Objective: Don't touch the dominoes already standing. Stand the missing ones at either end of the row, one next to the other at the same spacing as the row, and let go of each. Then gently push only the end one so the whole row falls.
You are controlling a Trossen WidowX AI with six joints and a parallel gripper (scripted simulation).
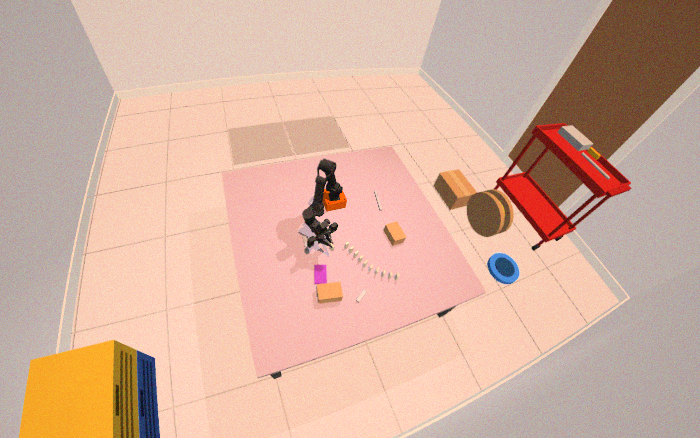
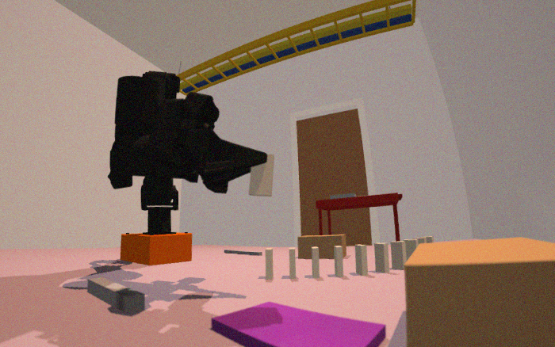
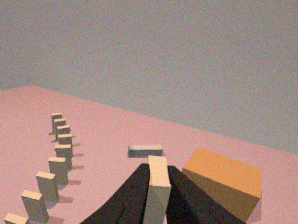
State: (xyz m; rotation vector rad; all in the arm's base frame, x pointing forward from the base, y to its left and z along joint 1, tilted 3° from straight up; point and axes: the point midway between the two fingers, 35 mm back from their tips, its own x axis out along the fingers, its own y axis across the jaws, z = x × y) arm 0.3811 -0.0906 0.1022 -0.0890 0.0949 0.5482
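Right now the magenta flat plate is 7 cm ahead of my gripper tip, 7 cm to the right of it and 16 cm below it.
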